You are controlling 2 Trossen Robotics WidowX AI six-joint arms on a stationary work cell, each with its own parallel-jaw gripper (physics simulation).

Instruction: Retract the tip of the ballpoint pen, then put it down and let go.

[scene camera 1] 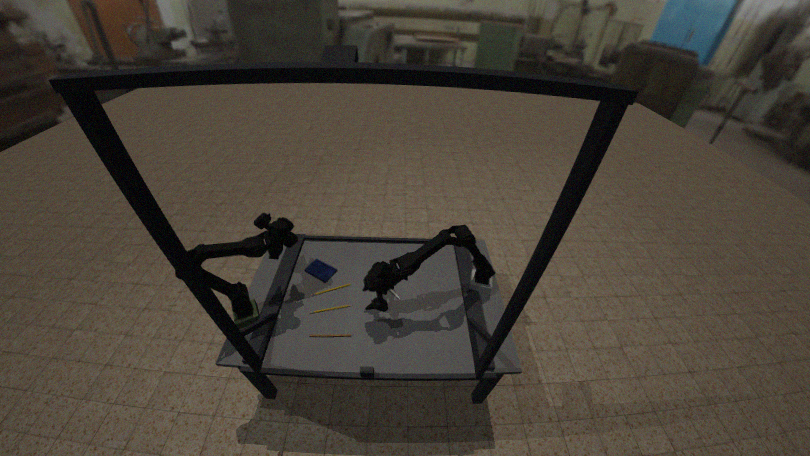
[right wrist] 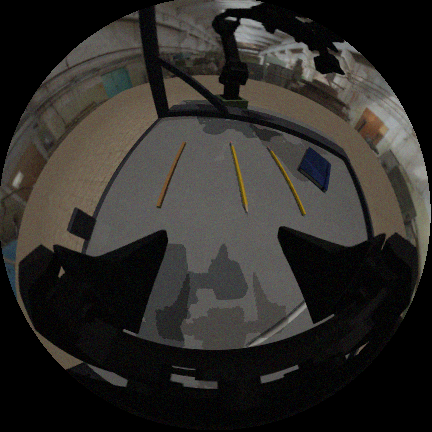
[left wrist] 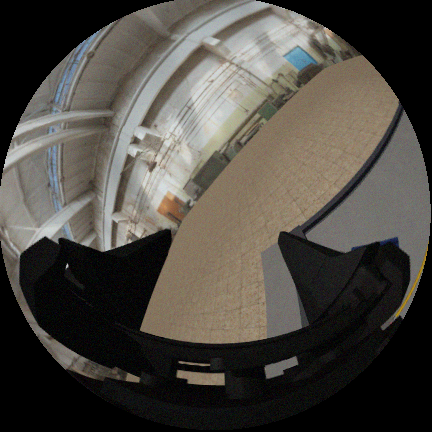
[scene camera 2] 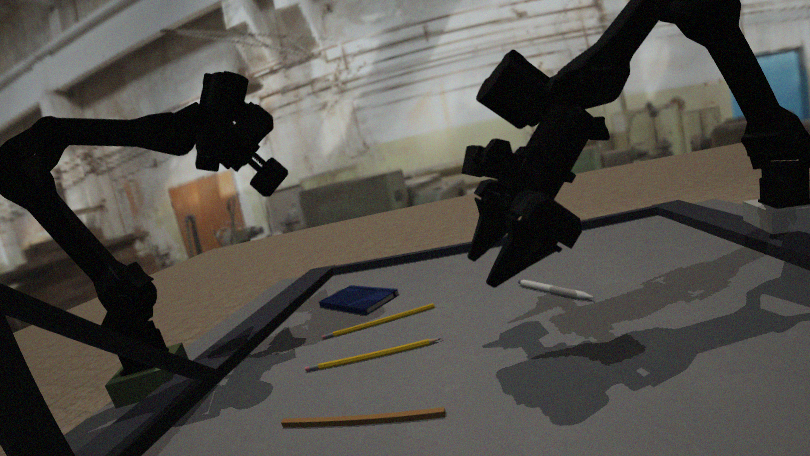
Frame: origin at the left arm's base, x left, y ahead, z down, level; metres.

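Seen in the pictures: left gripper, fingertip midpoint: (left wrist: 226,236) (scene camera 2: 254,158); right gripper, fingertip midpoint: (scene camera 1: 364,299) (right wrist: 223,234) (scene camera 2: 479,271); left arm's base at its link origin: (scene camera 1: 244,311) (right wrist: 230,96); right arm's base at its link origin: (scene camera 1: 481,278) (scene camera 2: 785,202).
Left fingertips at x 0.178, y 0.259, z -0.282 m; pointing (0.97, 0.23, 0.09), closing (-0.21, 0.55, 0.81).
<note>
Pixels of each thing's top centre, then the offset from my left fingertips to it.
- white ballpoint pen at its top centre: (scene camera 2: 553,284) (right wrist: 288,322) (scene camera 1: 390,287) dx -0.349, dy +0.373, dz +0.309 m
- blue notebook at its top centre: (scene camera 2: 356,295) (right wrist: 317,164) (scene camera 1: 320,269) dx -0.081, dy +0.122, dz +0.310 m
- orange-brown stick at its top centre: (scene camera 2: 357,417) (right wrist: 171,166) (scene camera 1: 330,335) dx -0.440, dy +0.036, dz +0.315 m
The white ballpoint pen (scene camera 1: 395,293) (scene camera 2: 555,290) (right wrist: 282,322) lies on the grey table. Its pointed end faces right in scene camera 2, its dark-capped end left. The frames are too coarse to tell how far the tip sticks out. In the right wrist view, the right finger and gripper body partly cover the pen. My right gripper (scene camera 2: 481,270) (right wrist: 223,234) is open and empty, pointing down above the table near the pen. My left gripper (scene camera 2: 269,176) (left wrist: 226,236) is open and empty, raised high over the table's left side, away from the pen.
A blue notebook (scene camera 1: 320,270) (scene camera 2: 358,299) (right wrist: 315,169) lies toward the back left. Two yellow pencils (scene camera 2: 379,321) (scene camera 2: 374,355) and an orange-brown stick (scene camera 2: 362,418) (right wrist: 171,175) lie left of the pen. A dark frame (scene camera 1: 566,209) stands around the table.
</note>
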